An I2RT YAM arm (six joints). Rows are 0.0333 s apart.
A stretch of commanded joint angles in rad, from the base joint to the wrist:
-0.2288 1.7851 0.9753 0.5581 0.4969 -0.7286
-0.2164 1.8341 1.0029 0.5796 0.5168 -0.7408
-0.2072 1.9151 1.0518 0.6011 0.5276 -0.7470
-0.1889 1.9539 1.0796 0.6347 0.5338 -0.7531
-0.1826 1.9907 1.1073 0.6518 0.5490 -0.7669
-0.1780 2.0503 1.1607 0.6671 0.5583 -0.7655
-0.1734 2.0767 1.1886 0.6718 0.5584 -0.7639
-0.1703 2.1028 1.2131 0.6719 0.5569 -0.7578
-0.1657 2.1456 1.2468 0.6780 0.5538 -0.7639
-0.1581 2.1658 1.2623 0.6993 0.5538 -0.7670
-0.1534 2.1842 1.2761 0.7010 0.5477 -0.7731
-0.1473 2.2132 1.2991 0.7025 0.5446 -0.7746
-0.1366 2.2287 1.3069 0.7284 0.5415 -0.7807
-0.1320 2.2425 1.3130 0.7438 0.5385 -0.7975
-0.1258 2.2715 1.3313 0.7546 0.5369 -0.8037
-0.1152 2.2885 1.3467 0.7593 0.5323 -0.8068
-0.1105 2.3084 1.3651 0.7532 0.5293 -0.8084
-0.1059 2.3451 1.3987 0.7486 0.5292 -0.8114
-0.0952 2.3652 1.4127 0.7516 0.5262 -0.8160
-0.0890 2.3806 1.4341 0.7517 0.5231 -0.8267
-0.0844 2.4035 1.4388 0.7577 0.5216 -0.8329
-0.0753 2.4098 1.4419 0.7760 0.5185 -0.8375
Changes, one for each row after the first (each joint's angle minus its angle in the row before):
0.0124 0.0490 0.0276 0.0215 0.0199 -0.0122
0.0092 0.0810 0.0489 0.0215 0.0108 -0.0062
0.0183 0.0388 0.0278 0.0336 0.0062 -0.0061
0.0063 0.0368 0.0277 0.0171 0.0152 -0.0138
0.0046 0.0596 0.0534 0.0153 0.0093 0.0014
0.0046 0.0264 0.0279 0.0047 0.0001 0.0016
0.0031 0.0261 0.0245 0.0001 -0.0015 0.0061
0.0046 0.0428 0.0337 0.0061 -0.0031 -0.0061
0.0076 0.0202 0.0155 0.0213 0.0000 -0.0031
0.0047 0.0184 0.0138 0.0017 -0.0061 -0.0061
0.0061 0.0290 0.0230 0.0015 -0.0031 -0.0015
0.0107 0.0155 0.0078 0.0259 -0.0031 -0.0061
0.0046 0.0138 0.0061 0.0154 -0.0030 -0.0168
0.0062 0.0290 0.0183 0.0108 -0.0016 -0.0062
0.0106 0.0170 0.0154 0.0047 -0.0046 -0.0031
0.0047 0.0199 0.0184 -0.0061 -0.0030 -0.0016
0.0046 0.0367 0.0336 -0.0046 -0.0001 -0.0030
0.0107 0.0201 0.0140 0.0030 -0.0030 -0.0046
0.0062 0.0154 0.0214 0.0001 -0.0031 -0.0107
0.0046 0.0229 0.0047 0.0060 -0.0015 -0.0062
0.0091 0.0063 0.0031 0.0183 -0.0031 -0.0046

